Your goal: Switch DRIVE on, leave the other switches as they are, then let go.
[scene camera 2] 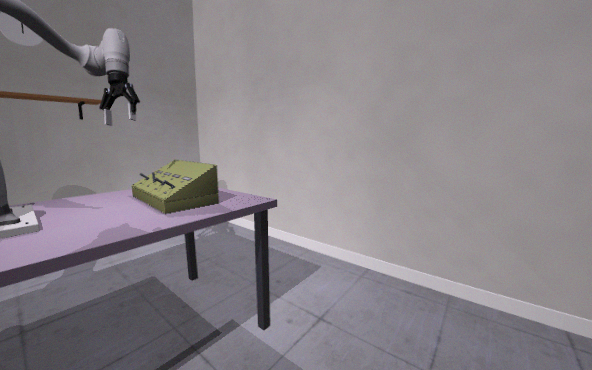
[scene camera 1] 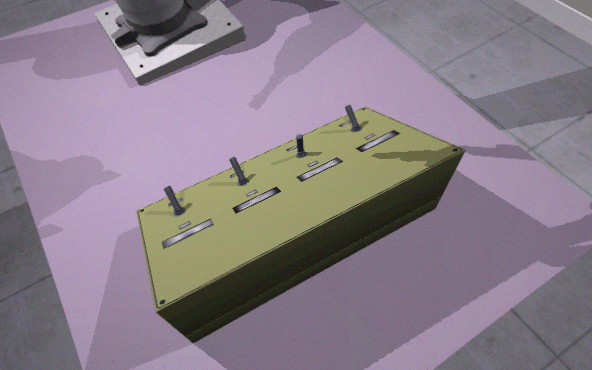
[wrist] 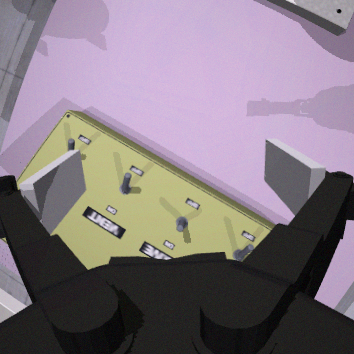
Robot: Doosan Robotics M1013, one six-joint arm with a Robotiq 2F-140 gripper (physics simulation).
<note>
I see my gripper (scene camera 2: 120, 122) and an olive switch box (scene camera 1: 233, 245).
My gripper also shows in the wrist view (wrist: 172, 164). The olive switch box also shows in the wrist view (wrist: 105, 221).
</note>
